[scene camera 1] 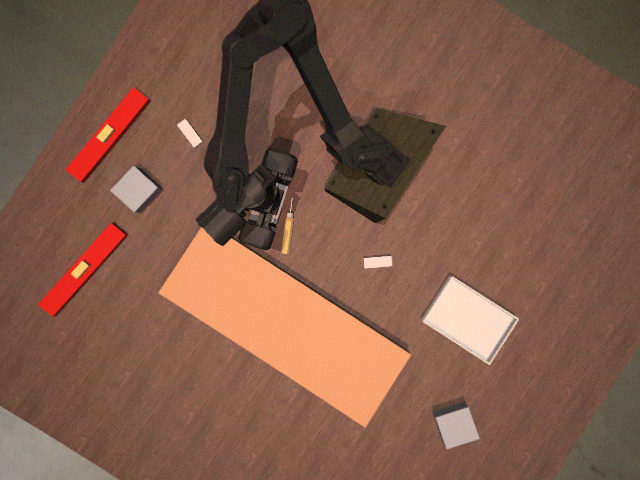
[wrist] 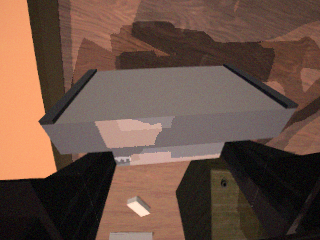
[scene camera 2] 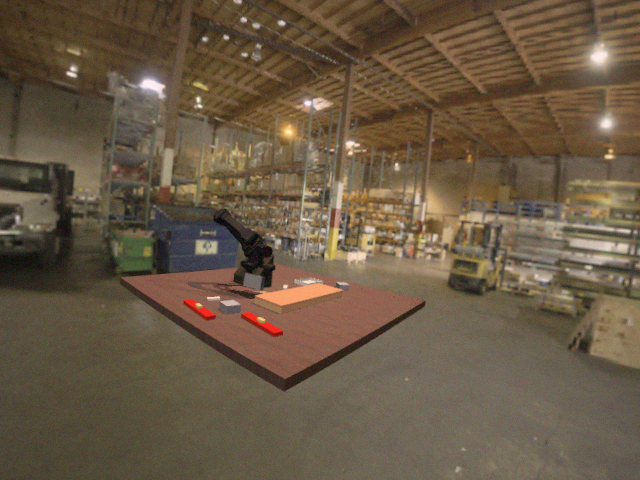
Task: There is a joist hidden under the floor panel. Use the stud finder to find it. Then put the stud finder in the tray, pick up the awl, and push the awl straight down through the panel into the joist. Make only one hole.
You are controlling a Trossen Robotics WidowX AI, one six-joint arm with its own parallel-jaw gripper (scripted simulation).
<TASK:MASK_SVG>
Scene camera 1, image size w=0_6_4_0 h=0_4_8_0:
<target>my gripper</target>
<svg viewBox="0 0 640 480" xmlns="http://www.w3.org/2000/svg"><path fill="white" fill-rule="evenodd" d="M274 149L266 150L262 165L276 178L271 184L273 189L272 202L266 209L257 211L259 212L257 221L248 219L248 222L241 228L238 237L241 243L262 250L269 250L271 248L277 230L276 224L270 221L272 215L277 215L284 191L276 187L276 183L288 186L293 180L298 163L295 156Z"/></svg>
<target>grey block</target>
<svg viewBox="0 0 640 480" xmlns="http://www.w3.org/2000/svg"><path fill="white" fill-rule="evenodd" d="M464 401L433 411L442 443L446 449L479 439L471 412L469 412Z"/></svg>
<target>grey block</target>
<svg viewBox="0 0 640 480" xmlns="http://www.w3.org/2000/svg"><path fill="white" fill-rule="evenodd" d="M133 166L116 183L111 191L134 213L140 214L163 189L139 167Z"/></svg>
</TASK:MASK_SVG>
